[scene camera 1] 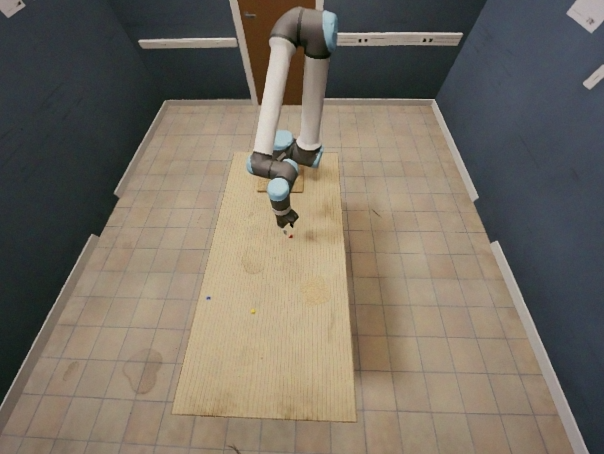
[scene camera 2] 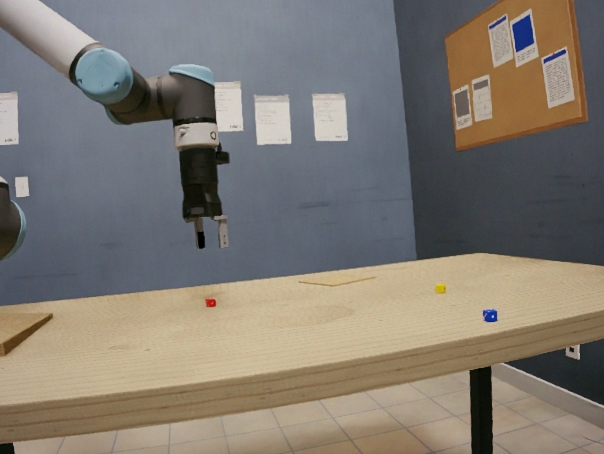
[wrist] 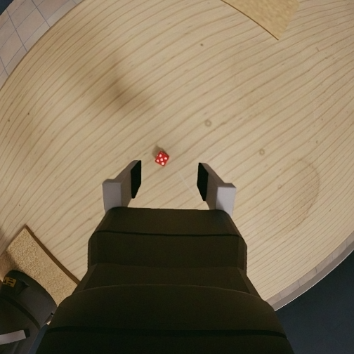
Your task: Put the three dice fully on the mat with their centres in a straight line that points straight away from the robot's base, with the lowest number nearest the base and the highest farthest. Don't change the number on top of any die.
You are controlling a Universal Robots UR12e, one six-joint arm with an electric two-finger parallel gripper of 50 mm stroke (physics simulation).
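Places are measured from the arm's base along level axes (x left, y down, z back), in metres.
Pixels of known places: gripper, fingertip midpoint: (scene camera 1: 288, 230) (scene camera 2: 212, 247).
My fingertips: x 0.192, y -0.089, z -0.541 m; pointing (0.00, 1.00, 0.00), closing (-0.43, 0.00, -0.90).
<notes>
Behind a point stands the place of what it marks.
The red die (scene camera 1: 291, 236) {y 0.020, x 0.198, z -0.528 m} (scene camera 2: 210, 302) {y 0.023, x 0.181, z -0.528 m} (wrist: 162, 158) lies on the table, off the mat; in the wrist view its top seems to show five white pips. My gripper (scene camera 1: 288, 229) {y -0.089, x 0.192, z -0.541 m} (scene camera 2: 212, 246) {y -0.089, x 0.192, z -0.541 m} (wrist: 169, 172) is open and empty, well above the table and roughly over the red die. The square tan mat (scene camera 1: 315, 291) {y 0.029, x 0.410, z -0.815 m} (scene camera 2: 337, 281) {y 0.029, x 0.360, z -0.810 m} (wrist: 270, 12) lies flat, farther from the base, and holds no die. The yellow die (scene camera 1: 253, 311) {y 0.018, x 0.117, z -0.992 m} (scene camera 2: 440, 288) {y 0.024, x 0.104, z -0.988 m} and the blue die (scene camera 1: 208, 298) {y 0.019, x -0.143, z -0.988 m} (scene camera 2: 490, 315) {y 0.023, x -0.155, z -0.982 m} lie off the mat, the blue one near the table's long edge. Their top numbers are too small to read.
The robot's base stands on a wooden plate (scene camera 1: 297, 188) {y 0.018, x 0.144, z -0.162 m} (scene camera 2: 25, 325) {y 0.015, x 0.023, z -0.204 m} (wrist: 40, 255) at one end of the long wooden table (scene camera 1: 260, 380) {y 0.033, x 0.246, z -1.268 m} (scene camera 2: 250, 360) {y 0.033, x -0.220, z -0.638 m} (wrist: 240, 100). The table's edges drop to a tiled floor. Faint round stains mark the table top.
</notes>
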